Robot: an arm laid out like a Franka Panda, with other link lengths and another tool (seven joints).
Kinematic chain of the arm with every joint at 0, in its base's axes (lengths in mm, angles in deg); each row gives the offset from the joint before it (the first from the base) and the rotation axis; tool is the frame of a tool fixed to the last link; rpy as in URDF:
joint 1: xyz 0 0 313 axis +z
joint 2: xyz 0 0 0 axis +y
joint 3: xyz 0 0 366.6 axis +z
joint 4: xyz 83.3 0 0 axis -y
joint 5: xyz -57.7 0 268.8 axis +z
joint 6: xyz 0 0 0 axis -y
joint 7: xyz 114.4 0 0 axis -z
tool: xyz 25 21 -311 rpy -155 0 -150.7
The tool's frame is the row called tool.
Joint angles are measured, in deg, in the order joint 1, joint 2, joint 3, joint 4, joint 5, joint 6, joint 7. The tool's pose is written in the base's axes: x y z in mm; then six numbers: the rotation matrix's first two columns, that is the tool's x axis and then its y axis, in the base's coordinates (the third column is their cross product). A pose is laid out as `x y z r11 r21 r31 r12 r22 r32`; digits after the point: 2 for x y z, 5 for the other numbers.
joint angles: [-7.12 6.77 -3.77 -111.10 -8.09 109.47 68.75]
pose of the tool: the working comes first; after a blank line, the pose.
Where each joint sits with the arm in this pose, in the base's axes (m; each line is computed from the numbers above, not from the rounded line before):
joint 1: 0.0000 0.0000 0.3130
joint 2: 0.0000 0.0000 0.3130
joint 3: 0.0429 -0.0054 0.6770
joint 4: 0.1241 -0.0210 0.6672
joint 5: 0.3839 -0.0715 0.5927
joint 6: 0.3839 -0.0715 0.5927
joint 7: 0.4958 -0.0876 0.5756
the tool: 0.4705 -0.1417 0.2686

470.52 -141.65 268.64 -0.67830 0.73412 0.03122 0.57898 0.56015 -0.59247
